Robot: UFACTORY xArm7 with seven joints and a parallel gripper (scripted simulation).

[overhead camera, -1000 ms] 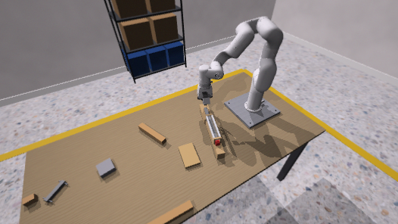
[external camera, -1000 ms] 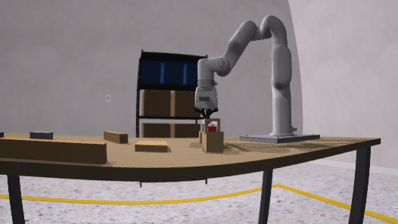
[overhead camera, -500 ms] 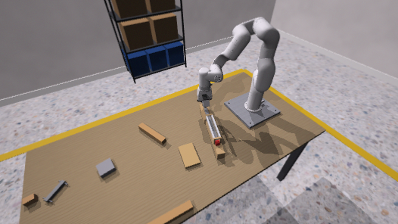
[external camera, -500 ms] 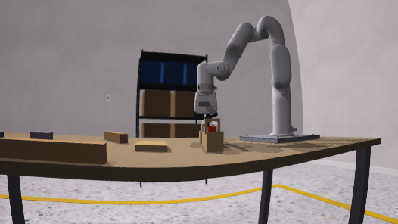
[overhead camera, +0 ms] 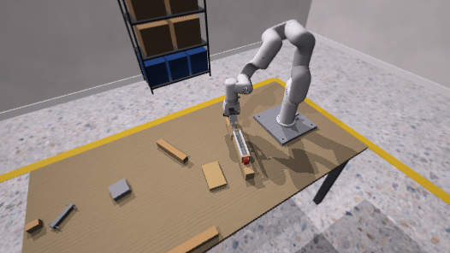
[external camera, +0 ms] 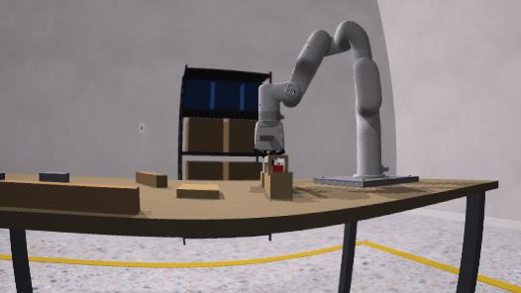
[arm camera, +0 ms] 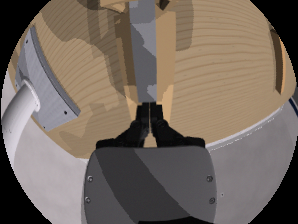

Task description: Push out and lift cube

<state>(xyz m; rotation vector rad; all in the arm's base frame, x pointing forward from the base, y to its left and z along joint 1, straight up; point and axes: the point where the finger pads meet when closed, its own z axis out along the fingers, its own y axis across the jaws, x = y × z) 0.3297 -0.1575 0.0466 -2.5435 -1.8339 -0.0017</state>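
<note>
Now: hand 310 mm to the right of the red cube, 100 mm short of it and 10 mm above it. From my hand the other things lie so: grey block: 720 mm ahead, 100 mm to the left, 50 mm below; then flat wooden slab: 280 mm ahead, 270 mm to the left, 60 mm below; then wooden channel: 210 mm to the left, 70 mm ahead, 10 mm below.
</note>
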